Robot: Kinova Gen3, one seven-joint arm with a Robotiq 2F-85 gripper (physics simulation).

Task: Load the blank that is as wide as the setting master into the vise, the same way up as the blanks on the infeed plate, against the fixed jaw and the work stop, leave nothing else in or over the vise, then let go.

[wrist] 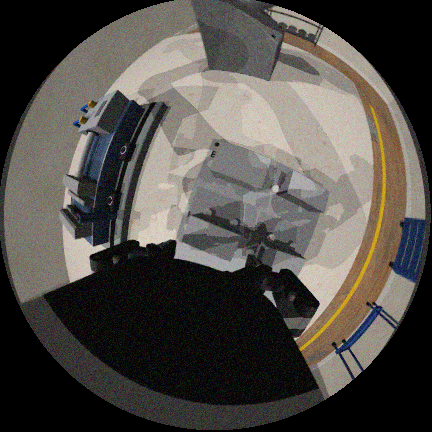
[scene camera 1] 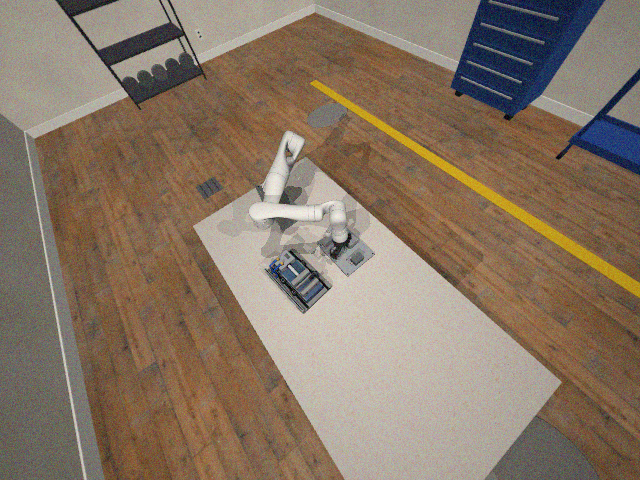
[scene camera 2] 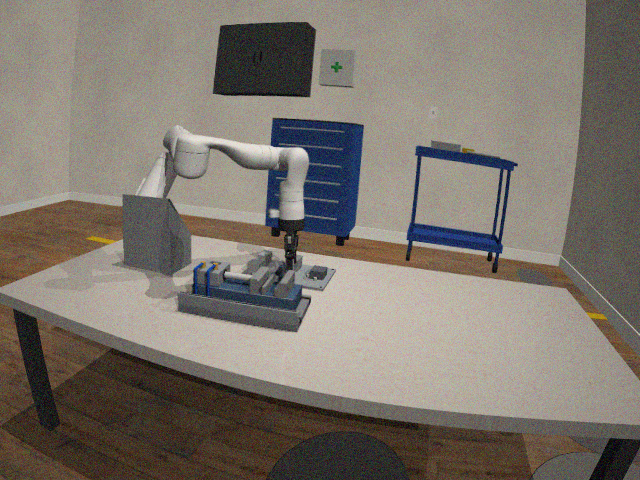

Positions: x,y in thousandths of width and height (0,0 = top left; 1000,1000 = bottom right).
Labels:
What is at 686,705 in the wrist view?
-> The gripper.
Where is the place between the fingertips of the gripper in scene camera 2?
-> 455,557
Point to a grey infeed plate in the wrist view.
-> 596,494

